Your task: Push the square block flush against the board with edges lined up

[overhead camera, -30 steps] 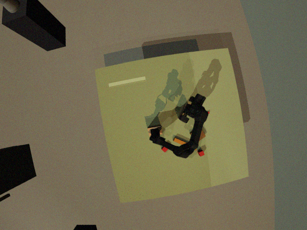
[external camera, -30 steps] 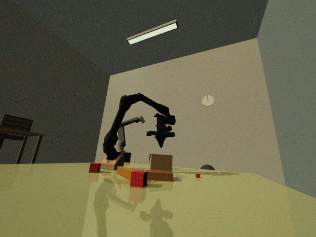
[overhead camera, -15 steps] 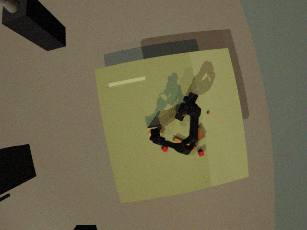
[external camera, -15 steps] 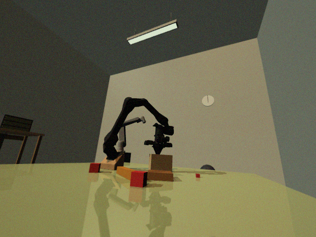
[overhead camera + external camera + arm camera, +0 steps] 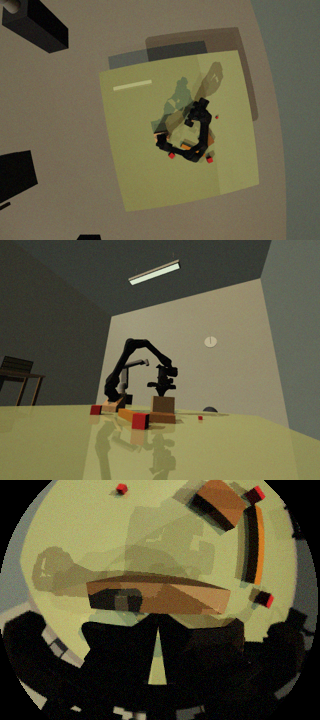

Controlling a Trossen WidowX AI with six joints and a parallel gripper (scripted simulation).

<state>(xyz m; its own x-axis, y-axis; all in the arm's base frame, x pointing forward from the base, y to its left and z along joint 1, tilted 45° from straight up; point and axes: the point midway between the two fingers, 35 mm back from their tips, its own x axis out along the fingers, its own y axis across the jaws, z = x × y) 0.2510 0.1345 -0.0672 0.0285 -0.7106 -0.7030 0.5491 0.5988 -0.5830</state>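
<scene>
My gripper tip is now 3 cm above the pale tan patch, 2 cm short of it and 1 cm to the left of it. The rest, counted from my gripper tip: square block (24 cm to the right, 12 cm ahead, 7 cm below); then board (30 cm to the right, 6 cm below); then small red marker (25 cm ahead, 7 cm below, 6 cm to the right).
</scene>
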